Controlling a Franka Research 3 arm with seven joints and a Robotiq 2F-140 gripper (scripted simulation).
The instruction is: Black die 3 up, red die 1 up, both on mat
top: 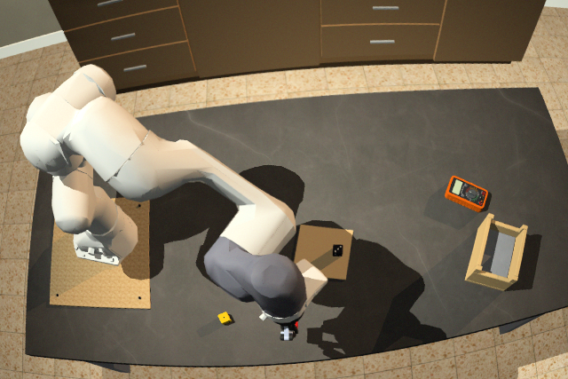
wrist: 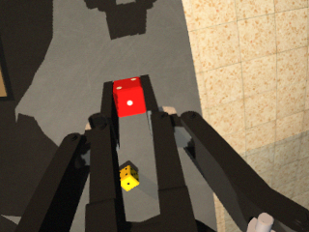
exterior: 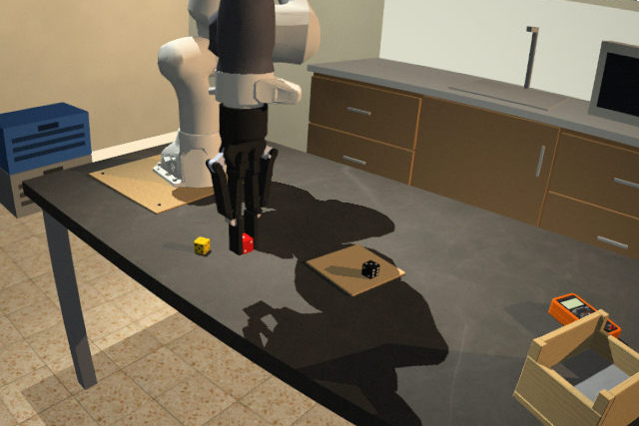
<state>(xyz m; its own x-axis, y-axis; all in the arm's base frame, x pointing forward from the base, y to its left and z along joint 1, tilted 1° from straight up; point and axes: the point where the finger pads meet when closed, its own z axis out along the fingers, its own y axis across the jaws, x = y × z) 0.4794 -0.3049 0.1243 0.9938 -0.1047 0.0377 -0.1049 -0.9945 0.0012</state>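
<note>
The tan mat is 10 cm ahead of my hand, 22 cm to the left of it and 12 cm below it. Round my hand: black die: 13 cm ahead, 21 cm to the left, 11 cm below; yellow die: 17 cm behind, 5 cm to the left, 11 cm below; red die: 2 cm below.
</note>
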